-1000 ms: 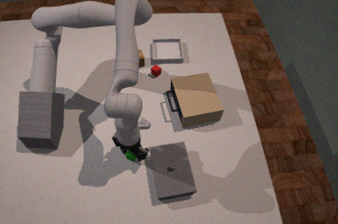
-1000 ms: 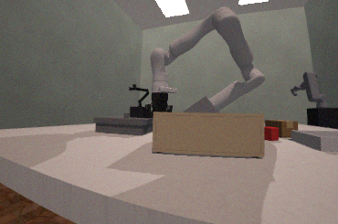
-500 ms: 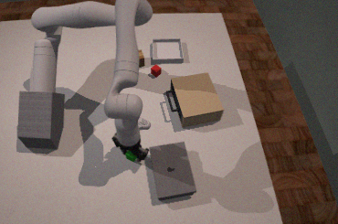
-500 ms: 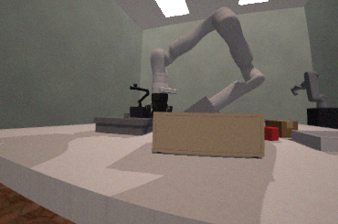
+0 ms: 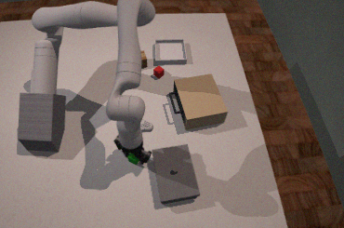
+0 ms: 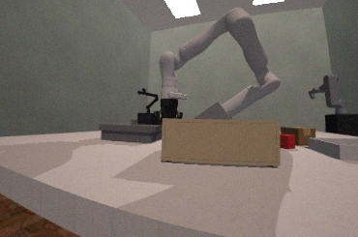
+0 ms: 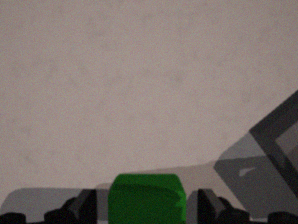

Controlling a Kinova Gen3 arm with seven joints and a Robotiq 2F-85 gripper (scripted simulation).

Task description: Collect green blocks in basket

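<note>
Now: the basket 18 cm ahead of my hand, 54 cm to the left of it and 1 cm below it. Also, from my hand: metal box (14 cm ahead, 8 cm to the right, 1 cm above); light wooden cabinet (26 cm ahead, 22 cm to the left, 2 cm above); red block (12 cm ahead, 41 cm to the left).
</note>
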